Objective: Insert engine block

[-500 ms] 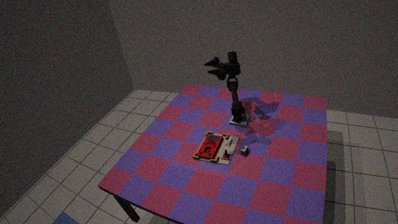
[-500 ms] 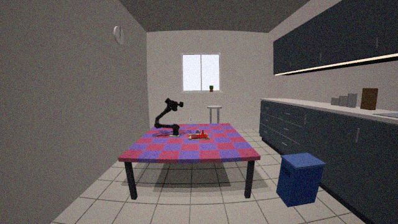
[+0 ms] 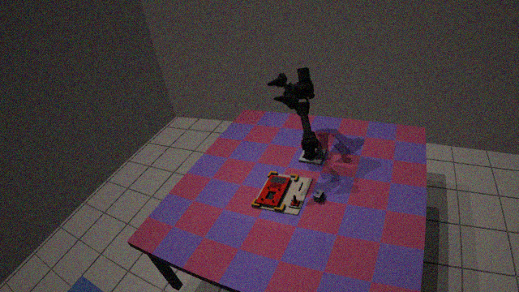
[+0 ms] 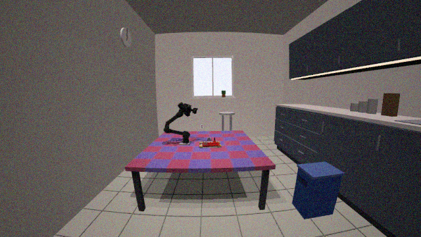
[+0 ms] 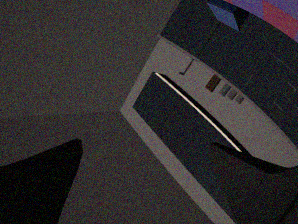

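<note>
Now: the grey engine block 110 mm ahead of my gripper tip, 270 mm to the left of it and 430 mm below it.
</note>
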